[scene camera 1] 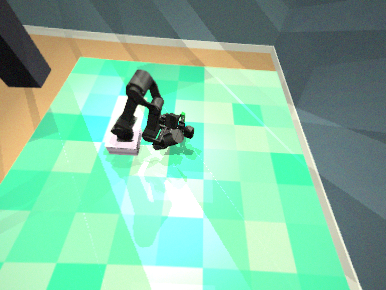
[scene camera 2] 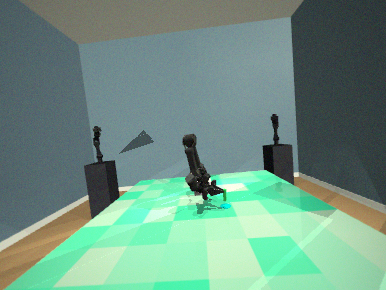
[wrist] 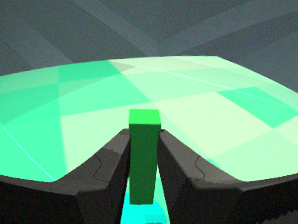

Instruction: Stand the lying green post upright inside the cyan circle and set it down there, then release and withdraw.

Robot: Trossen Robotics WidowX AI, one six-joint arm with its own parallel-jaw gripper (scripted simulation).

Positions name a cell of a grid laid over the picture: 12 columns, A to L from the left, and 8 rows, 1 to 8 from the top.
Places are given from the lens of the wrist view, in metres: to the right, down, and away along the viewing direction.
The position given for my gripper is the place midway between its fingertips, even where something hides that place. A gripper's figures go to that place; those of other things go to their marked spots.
my gripper (wrist: F5): 0.00, 0.01, 0.10
green post (wrist: F5): 0.00, 0.01, 0.09
